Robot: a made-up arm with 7 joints. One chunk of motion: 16 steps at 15 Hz.
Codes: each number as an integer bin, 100 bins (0 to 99) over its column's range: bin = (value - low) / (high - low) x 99, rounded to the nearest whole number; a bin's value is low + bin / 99 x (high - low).
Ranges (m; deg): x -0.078..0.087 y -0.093..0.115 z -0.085..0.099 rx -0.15..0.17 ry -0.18..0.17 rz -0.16..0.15
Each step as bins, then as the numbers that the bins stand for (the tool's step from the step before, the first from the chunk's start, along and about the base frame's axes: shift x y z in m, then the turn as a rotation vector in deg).
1 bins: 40 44 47 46 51 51
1 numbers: -0.01133 -0.00056 0.00235 -0.001 0.000 0.000
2 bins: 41 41 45 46 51 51
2 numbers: -0.00967 -0.00686 -0.00136 -0.001 0.000 0.000
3 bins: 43 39 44 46 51 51
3 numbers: -0.00633 -0.01106 -0.00322 -0.001 0.000 0.000
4 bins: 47 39 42 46 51 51
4 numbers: 0.00033 -0.01106 -0.00694 -0.001 0.000 0.000
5 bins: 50 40 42 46 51 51
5 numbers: 0.00533 -0.00896 -0.00694 -0.001 0.000 0.000
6 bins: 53 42 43 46 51 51
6 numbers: 0.01033 -0.00476 -0.00508 -0.001 0.000 0.000
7 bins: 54 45 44 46 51 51
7 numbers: 0.01200 0.00155 -0.00322 -0.001 0.000 0.000
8 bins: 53 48 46 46 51 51
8 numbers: 0.01033 0.00785 0.00049 -0.001 0.000 0.000
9 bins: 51 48 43 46 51 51
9 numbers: 0.00700 0.00785 -0.00508 -0.001 0.000 0.000
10 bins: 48 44 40 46 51 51
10 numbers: 0.00200 -0.00056 -0.01066 -0.001 0.000 0.000
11 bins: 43 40 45 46 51 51
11 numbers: -0.00633 -0.00896 -0.00136 -0.001 0.000 0.000
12 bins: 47 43 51 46 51 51
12 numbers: 0.00033 -0.00266 0.00979 -0.001 0.000 0.000
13 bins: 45 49 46 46 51 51
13 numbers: -0.00300 0.00995 0.00049 -0.001 0.000 0.000
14 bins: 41 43 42 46 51 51
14 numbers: -0.00967 -0.00266 -0.00694 -0.001 0.000 0.000
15 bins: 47 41 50 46 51 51
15 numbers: 0.00033 -0.00686 0.00793 -0.001 0.000 0.000
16 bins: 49 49 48 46 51 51
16 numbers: 0.00367 0.00995 0.00421 -0.001 0.000 0.000
